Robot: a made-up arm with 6 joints.
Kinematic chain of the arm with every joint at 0, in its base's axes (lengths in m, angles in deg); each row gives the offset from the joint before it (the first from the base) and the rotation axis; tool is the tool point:
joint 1: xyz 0 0 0.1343 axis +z
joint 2: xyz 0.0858 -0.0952 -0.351 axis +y
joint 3: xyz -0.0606 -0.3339 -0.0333 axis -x
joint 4: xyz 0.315 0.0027 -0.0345 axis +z
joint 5: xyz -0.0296 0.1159 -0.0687 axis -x
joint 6: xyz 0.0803 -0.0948 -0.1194 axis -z
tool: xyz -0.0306 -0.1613 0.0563
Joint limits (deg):
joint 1: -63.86..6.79
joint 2: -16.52..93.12
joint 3: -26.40..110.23
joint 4: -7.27..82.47
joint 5: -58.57..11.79
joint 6: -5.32..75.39
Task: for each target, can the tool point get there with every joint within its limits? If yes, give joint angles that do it. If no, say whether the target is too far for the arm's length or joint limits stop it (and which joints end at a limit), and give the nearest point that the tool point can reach.
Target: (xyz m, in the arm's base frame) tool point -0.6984 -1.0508 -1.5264
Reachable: no: too far | nearest point -0.3768 -0.5669 -0.6342 | short by 1.065 m
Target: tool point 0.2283 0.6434 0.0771
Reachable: no: joint limits stop it (at a limit: joint 1, joint 2, joint 3, joint 4, joint 5) | nearest point -0.2746 0.0601 -0.3771 | short by 0.894 m
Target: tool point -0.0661 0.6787 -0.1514
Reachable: no: joint limits stop it (at a limit: joint 1, joint 2, joint 3, joint 4, joint 5, joint 6) | nearest point -0.3234 0.1306 -0.4224 | short by 0.663 m
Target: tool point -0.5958 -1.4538 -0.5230
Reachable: no: too far | nearest point -0.3260 -0.7955 -0.3631 | short by 0.729 m
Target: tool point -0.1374 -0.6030 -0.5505
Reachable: yes | joints -40.53 3.35 16.22 54.01 -46.35 26.59
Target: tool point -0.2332 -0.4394 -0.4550
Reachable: yes | joints -55.79 4.10 -11.55 2.73 -7.32 50.79
